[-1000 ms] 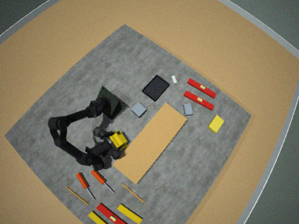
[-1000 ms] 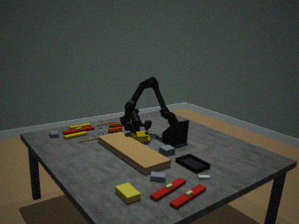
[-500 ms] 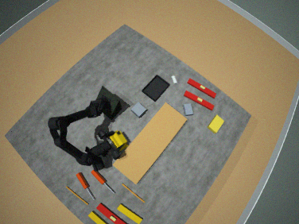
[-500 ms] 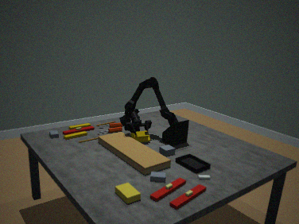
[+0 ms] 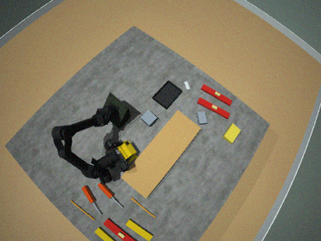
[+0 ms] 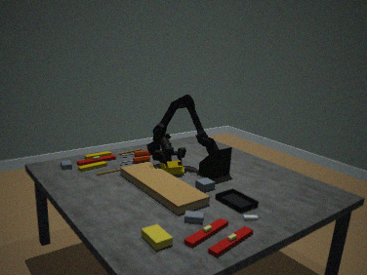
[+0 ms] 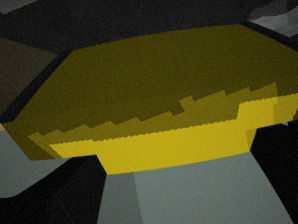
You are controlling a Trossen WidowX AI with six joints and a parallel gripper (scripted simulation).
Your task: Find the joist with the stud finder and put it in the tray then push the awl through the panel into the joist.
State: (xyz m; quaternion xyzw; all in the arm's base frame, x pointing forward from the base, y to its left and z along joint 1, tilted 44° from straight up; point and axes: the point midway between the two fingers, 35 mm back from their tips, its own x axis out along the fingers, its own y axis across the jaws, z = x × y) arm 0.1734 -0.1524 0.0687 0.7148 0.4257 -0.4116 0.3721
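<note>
Right now my gripper tip is 1 cm past the yellow stud finder and 1 cm above it. Round my gripper tip: black tray 43 cm to the left, 5 cm below; small white piece 8 cm ahead, 56 cm to the left, 6 cm below; awl 3 cm behind, 14 cm to the right, 6 cm below.
</note>
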